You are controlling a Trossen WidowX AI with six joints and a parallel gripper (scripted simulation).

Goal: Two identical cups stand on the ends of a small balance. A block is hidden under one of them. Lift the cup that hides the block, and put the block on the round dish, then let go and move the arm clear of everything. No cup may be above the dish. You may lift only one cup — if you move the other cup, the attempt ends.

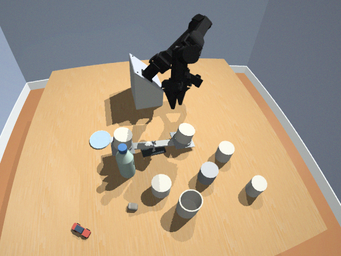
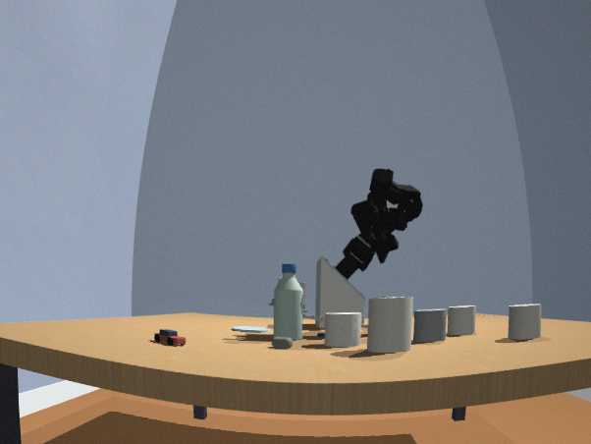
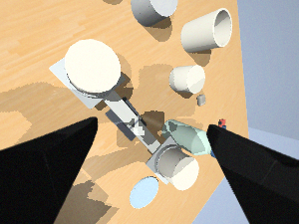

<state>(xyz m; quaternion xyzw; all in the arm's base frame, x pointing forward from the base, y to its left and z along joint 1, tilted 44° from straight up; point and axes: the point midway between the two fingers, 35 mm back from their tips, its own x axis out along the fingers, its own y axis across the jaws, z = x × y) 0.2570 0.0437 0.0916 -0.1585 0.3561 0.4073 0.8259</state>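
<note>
Now: the teal block 170 mm below my gripper tip, 40 mm to the left of it and 10 mm ahead of it. Round my gripper tip: green bottle (200 mm to the right, 130 mm ahead, 100 mm below); balance (170 mm below, 90 mm to the right, 30 mm ahead); mug (310 mm ahead, 170 mm below).
</note>
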